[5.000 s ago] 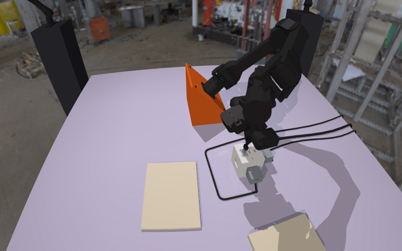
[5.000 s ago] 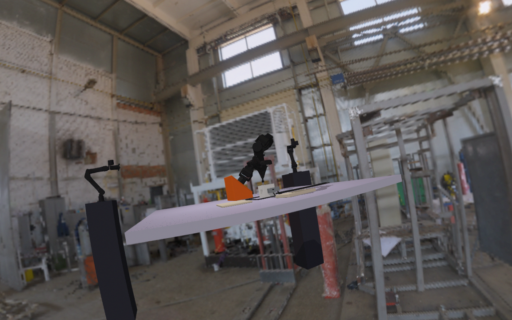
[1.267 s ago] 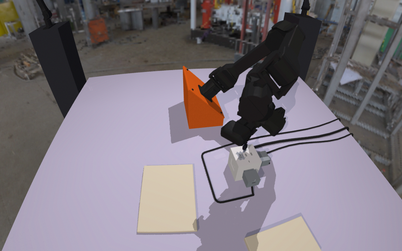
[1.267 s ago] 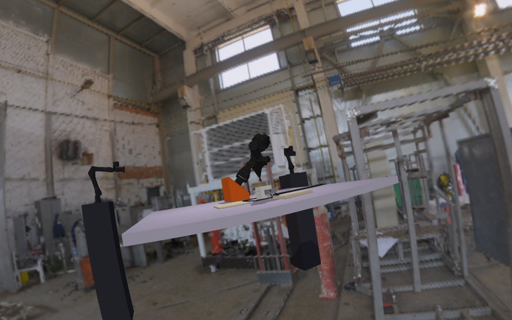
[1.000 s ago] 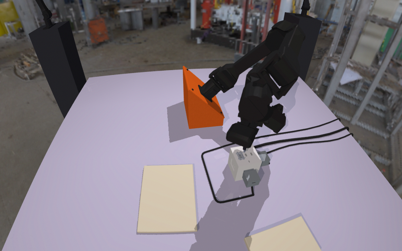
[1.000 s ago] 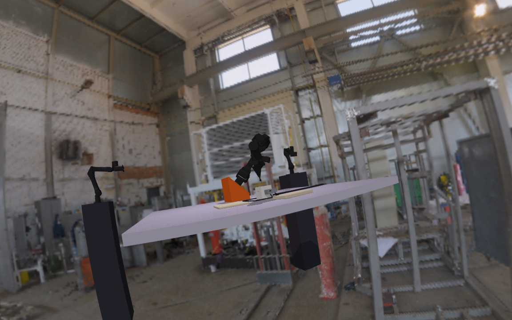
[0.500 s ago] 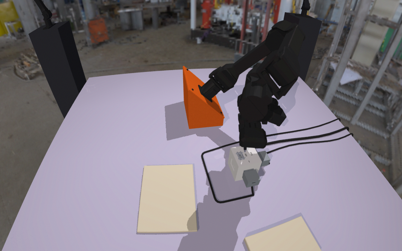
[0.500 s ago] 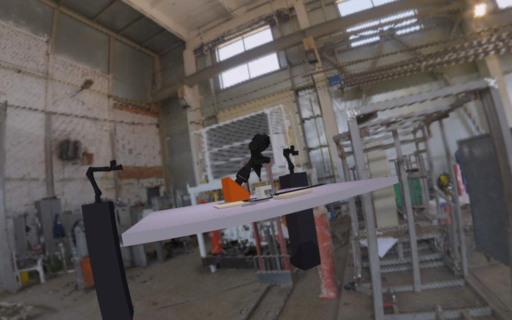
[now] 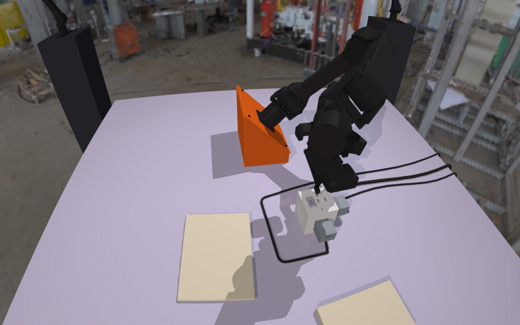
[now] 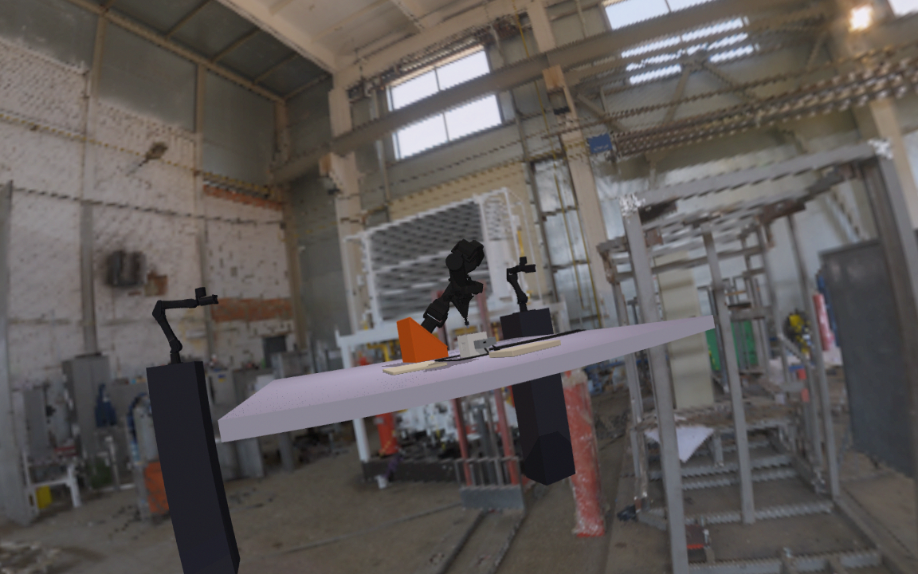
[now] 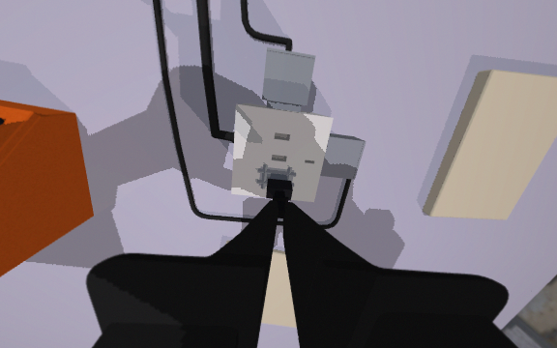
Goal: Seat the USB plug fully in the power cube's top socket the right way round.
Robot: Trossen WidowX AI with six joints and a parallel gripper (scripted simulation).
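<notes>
My gripper tip is 2 cm above the black USB plug. The rest, counted from my gripper tip: beige pad 24 cm to the right, 13 cm below, 6 cm ahead.
</notes>
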